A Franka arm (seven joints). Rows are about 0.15 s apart.
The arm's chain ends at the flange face. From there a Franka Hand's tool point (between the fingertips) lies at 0.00 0.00 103.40 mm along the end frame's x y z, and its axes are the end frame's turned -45 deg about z.
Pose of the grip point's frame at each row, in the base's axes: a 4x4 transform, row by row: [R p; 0 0 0 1], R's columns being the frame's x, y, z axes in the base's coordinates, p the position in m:
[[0.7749 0.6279 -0.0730 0.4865], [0.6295 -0.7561 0.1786 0.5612], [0.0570 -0.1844 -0.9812 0.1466], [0 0 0 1]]
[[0.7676 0.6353 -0.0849 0.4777], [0.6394 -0.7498 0.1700 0.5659], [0.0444 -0.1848 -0.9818 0.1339], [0 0 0 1]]
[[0.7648 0.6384 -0.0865 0.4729], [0.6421 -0.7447 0.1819 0.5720], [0.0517 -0.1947 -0.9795 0.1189], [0 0 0 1]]
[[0.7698 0.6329 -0.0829 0.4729], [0.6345 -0.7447 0.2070 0.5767], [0.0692 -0.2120 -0.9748 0.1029], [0 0 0 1]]
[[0.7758 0.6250 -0.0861 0.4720], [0.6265 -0.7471 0.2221 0.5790], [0.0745 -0.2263 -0.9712 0.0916], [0 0 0 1]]
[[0.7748 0.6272 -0.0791 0.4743], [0.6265 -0.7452 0.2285 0.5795], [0.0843 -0.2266 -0.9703 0.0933], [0 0 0 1]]
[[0.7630 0.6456 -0.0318 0.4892], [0.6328 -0.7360 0.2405 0.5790], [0.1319 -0.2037 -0.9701 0.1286], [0 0 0 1]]
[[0.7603 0.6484 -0.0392 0.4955], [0.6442 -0.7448 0.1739 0.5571], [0.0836 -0.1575 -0.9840 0.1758], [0 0 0 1]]
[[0.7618 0.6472 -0.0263 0.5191], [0.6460 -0.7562 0.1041 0.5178], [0.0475 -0.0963 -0.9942 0.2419], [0 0 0 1]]
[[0.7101 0.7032 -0.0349 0.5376], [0.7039 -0.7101 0.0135 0.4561], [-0.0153 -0.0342 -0.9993 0.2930], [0 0 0 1]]
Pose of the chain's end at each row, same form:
[[0.9919 -0.1039 -0.0730 0.4940], [-0.0895 -0.9798 0.1786 0.5427], [-0.0901 -0.1707 -0.9812 0.2481], [0 0 0 1]]
[[0.9920 -0.0936 -0.0849 0.4865], [-0.0781 -0.9823 0.1700 0.5483], [-0.0993 -0.1621 -0.9818 0.2354], [0 0 0 1]]
[[0.9922 -0.0894 -0.0865 0.4818], [-0.0725 -0.9806 0.1819 0.5532], [-0.1011 -0.1742 -0.9795 0.2202], [0 0 0 1]]
[[0.9919 -0.0968 -0.0829 0.4815], [-0.0779 -0.9752 0.2070 0.5553], [-0.1010 -0.1988 -0.9748 0.2037], [0 0 0 1]]
[[0.9905 -0.1066 -0.0861 0.4809], [-0.0853 -0.9713 0.2221 0.5560], [-0.1073 -0.2127 -0.9712 0.1920], [0 0 0 1]]
[[0.9914 -0.1044 -0.0791 0.4825], [-0.0839 -0.9699 0.2285 0.5559], [-0.1006 -0.2198 -0.9703 0.1936], [0 0 0 1]]
[[0.9960 -0.0830 -0.0318 0.4925], [-0.0730 -0.9679 0.2405 0.5541], [-0.0508 -0.2373 -0.9701 0.2289], [0 0 0 1]]
[[0.9961 -0.0791 -0.0392 0.4996], [-0.0711 -0.9822 0.1739 0.5391], [-0.0523 -0.1705 -0.9840 0.2775], [0 0 0 1]]
[[0.9963 -0.0810 -0.0263 0.5218], [-0.0779 -0.9915 0.1041 0.5070], [-0.0345 -0.1017 -0.9942 0.3447], [0 0 0 1]]
[[0.9994 -0.0049 -0.0349 0.5412], [-0.0044 -0.9998 0.0135 0.4547], [-0.0350 -0.0134 -0.9993 0.3963], [0 0 0 1]]

